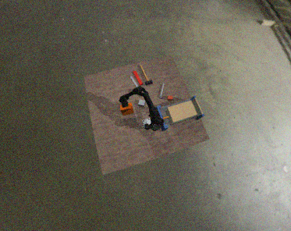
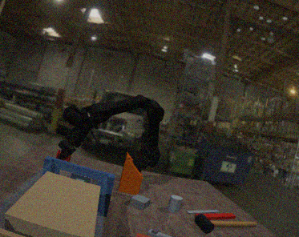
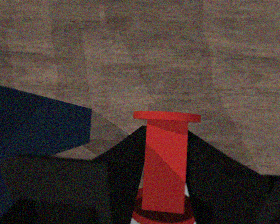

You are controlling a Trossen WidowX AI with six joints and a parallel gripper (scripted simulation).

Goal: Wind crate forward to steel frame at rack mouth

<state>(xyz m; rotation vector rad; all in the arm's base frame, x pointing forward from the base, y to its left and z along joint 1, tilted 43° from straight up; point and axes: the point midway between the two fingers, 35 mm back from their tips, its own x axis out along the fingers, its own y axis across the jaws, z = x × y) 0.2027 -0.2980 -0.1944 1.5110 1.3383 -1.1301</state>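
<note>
The winch handle lies 50 mm to the left of my gripper tip, 30 mm below it and 10 mm behind it. Also, from my gripper tip: blue steel frame 120 mm ahead, 100 mm to the left, 30 mm below; then winch 100 mm to the left, 100 mm below, 60 mm behind; then red knob 20 mm to the left.
</note>
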